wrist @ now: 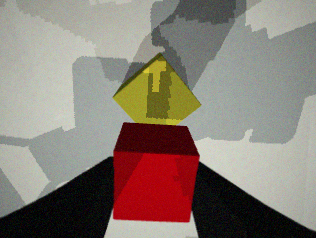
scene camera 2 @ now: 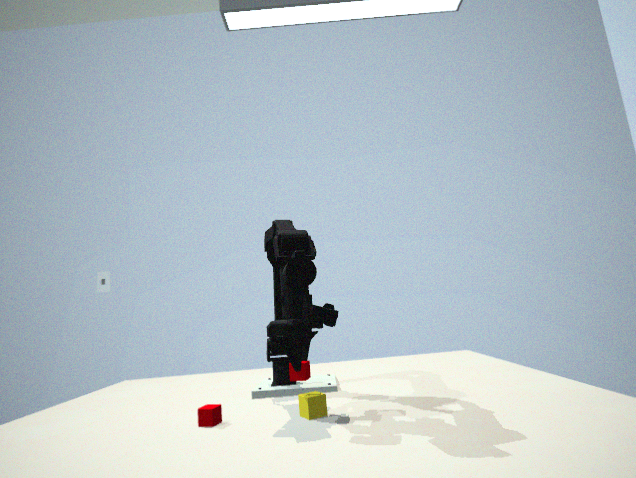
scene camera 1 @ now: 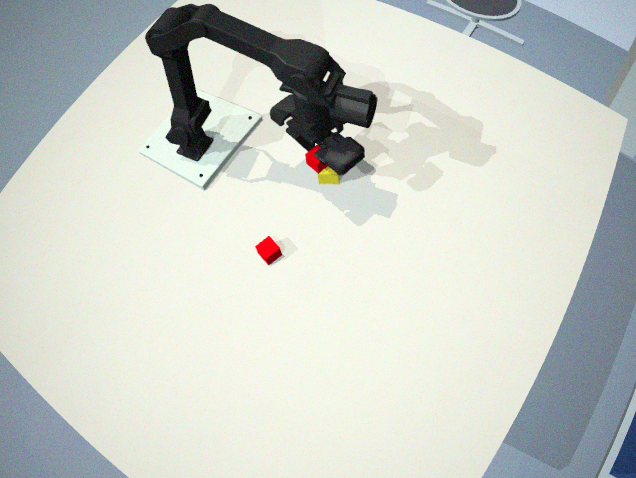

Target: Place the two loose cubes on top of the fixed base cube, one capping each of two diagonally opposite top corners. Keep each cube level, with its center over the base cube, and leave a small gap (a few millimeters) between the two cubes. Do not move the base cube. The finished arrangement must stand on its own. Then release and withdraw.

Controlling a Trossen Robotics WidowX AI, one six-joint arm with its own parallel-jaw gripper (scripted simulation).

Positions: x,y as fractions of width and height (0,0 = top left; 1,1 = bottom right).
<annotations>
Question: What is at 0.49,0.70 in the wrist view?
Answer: A red cube.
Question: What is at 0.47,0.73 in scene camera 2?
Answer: My gripper.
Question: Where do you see a yellow base cube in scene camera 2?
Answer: At 0.49,0.85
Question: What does my gripper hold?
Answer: A red cube.
</annotations>
